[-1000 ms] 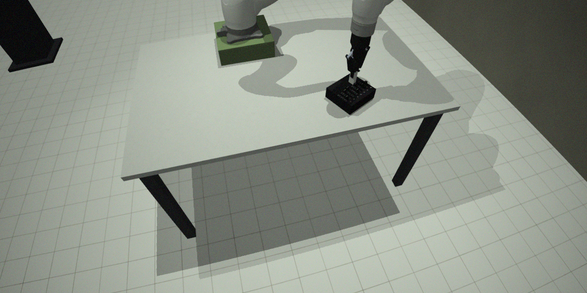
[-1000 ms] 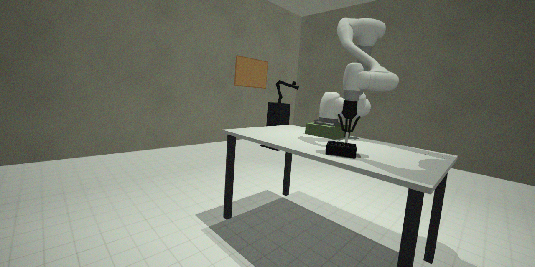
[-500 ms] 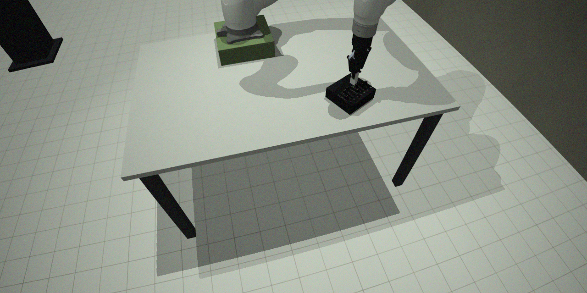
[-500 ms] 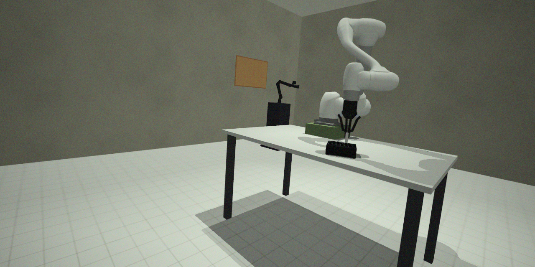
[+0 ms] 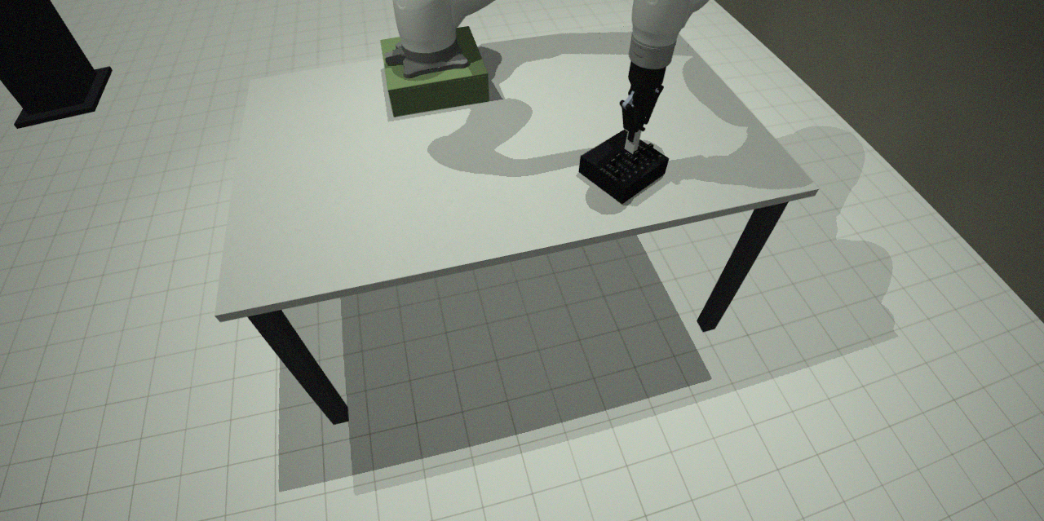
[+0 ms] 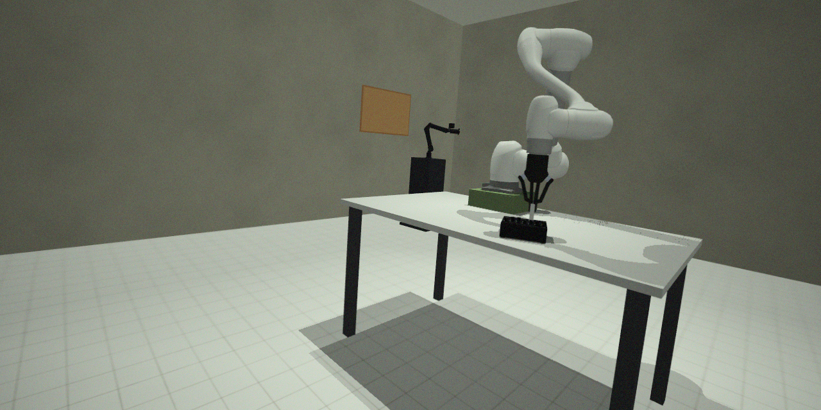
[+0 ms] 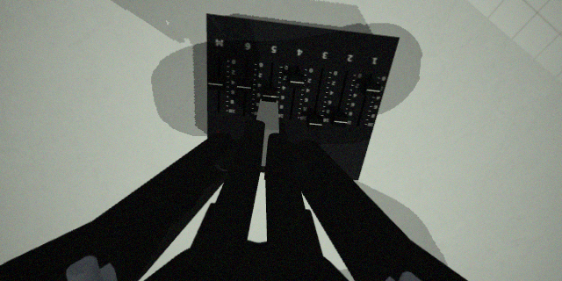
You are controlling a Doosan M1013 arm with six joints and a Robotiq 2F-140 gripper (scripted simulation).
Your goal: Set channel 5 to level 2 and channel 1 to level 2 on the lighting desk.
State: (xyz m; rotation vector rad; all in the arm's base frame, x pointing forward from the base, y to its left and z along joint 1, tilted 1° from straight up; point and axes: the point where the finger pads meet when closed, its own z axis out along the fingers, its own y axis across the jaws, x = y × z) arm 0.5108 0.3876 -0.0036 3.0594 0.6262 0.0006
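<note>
Now: the channel 6 fader cap 10 mm ahead of my hand, 30 mm to the left of it and 30 mm below it. Also, from my hand: channel 3 fader cap 10 mm ahead, 40 mm to the right, 30 mm below; channel 5 fader cap 20 mm ahead, 10 mm to the left, 30 mm below; channel 4 fader cap 40 mm ahead, 10 mm to the right, 30 mm below.
</note>
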